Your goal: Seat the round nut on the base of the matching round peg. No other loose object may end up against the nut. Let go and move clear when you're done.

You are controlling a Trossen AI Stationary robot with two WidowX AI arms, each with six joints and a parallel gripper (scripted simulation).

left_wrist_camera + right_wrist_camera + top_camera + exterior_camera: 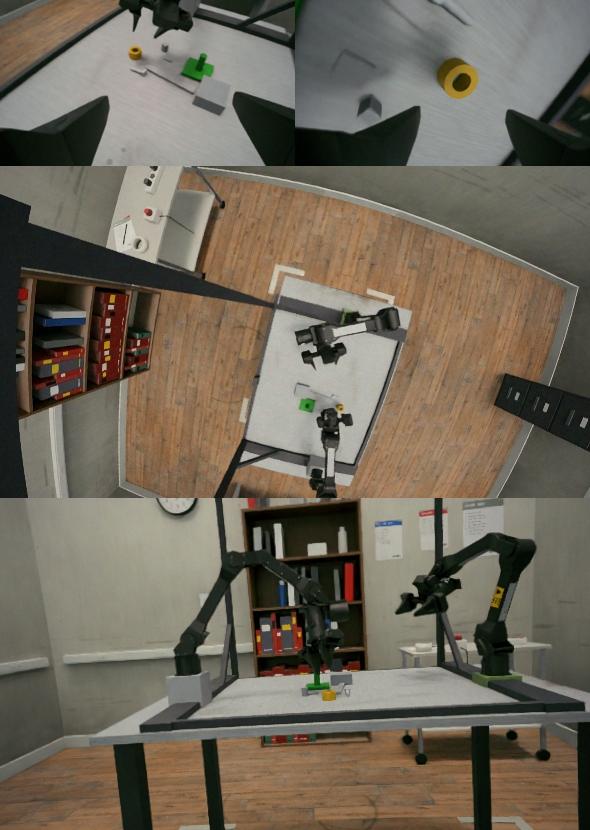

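Right now my right hand is 40 mm past the small grey cube, 60 mm to the left of it and 100 mm above it. Also, from my right hand: grey block (210 mm behind, 80 mm to the left, 90 mm below); flat square (60 mm behind, 30 mm to the right, 110 mm below).
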